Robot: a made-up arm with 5 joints.
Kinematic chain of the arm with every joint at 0, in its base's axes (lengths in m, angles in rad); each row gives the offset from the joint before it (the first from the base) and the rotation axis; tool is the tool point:
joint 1: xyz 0 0 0.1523 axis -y
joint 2: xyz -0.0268 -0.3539 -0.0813 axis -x
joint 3: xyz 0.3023 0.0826 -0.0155 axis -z
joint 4: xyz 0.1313 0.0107 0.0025 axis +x
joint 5: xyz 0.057 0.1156 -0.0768 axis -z
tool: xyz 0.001 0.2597 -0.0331
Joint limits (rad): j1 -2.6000..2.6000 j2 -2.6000..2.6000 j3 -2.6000..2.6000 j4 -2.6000..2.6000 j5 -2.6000..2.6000
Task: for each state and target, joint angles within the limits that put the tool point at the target. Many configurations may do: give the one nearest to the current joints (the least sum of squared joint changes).
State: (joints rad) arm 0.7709 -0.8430 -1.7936 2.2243 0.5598
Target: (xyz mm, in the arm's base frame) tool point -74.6 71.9 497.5
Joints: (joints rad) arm 0.9178 -0.1847 -1.9130 2.2975 0.9023
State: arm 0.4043 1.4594 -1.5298 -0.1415 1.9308
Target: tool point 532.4 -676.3 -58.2
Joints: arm 0.6690 1.9943 -1.5225 -0.1433 1.9681
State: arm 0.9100 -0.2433 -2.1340 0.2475 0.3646
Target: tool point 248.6 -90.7 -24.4
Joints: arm 1.3718 -0.0506 -1.8862 -0.2587 0.3812
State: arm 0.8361 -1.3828 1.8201 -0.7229 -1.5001
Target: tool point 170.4 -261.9 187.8
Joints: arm 0.3310 -1.1265 1.5856 -0.7475 -2.2817
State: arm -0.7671 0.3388 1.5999 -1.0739 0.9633
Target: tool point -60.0 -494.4 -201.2
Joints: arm 0.0182 -0.1539 2.2880 -1.5083 1.1241
